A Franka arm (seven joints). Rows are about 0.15 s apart.
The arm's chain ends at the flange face. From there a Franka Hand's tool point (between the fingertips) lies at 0.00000 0.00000 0.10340 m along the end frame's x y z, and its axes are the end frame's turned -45 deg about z.
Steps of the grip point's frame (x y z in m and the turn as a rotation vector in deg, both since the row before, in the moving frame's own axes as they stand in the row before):
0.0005, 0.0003, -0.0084, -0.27, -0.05, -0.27
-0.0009, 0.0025, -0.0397, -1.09, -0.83, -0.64
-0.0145, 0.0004, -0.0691, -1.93, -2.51, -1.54
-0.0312, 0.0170, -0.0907, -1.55, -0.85, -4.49
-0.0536, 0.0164, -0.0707, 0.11, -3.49, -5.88
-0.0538, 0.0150, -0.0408, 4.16, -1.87, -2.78
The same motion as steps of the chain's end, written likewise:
0.0003, -0.0005, -0.0084, -0.23, 0.16, -0.27
0.0008, 0.0000, -0.0397, -1.36, 0.18, -0.64
-0.0093, 0.0049, -0.0689, -3.14, -0.41, -1.54
-0.0111, 0.0311, -0.0907, -1.70, 0.49, -4.49
-0.0219, 0.0450, -0.0705, -2.39, -2.55, -5.88
-0.0197, 0.0514, -0.0405, 1.62, -4.26, -2.78

